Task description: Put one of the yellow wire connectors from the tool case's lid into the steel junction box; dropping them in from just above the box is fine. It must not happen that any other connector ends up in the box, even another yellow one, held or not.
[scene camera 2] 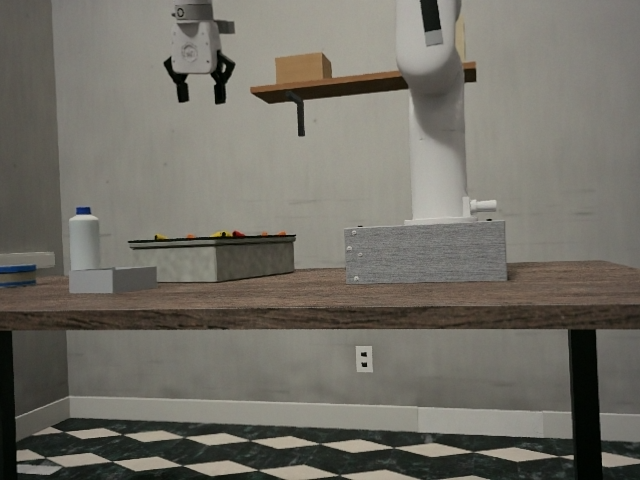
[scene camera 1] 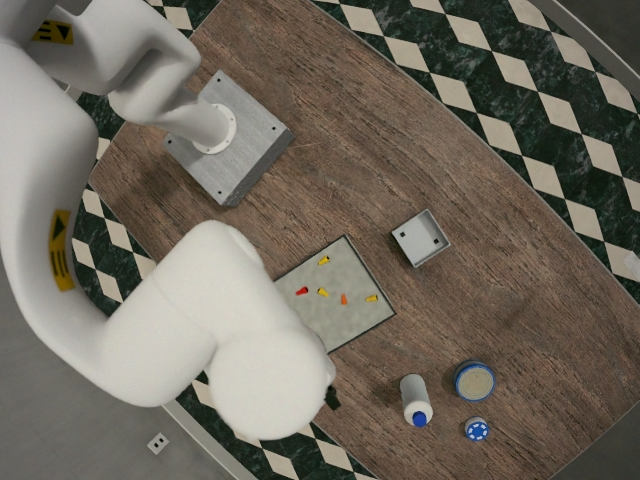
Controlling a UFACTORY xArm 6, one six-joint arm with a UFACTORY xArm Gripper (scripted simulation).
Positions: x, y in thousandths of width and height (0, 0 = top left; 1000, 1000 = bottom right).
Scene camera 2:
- gripper: 316, 216
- tool case: 341, 541
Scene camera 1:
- tool case: 541, 572
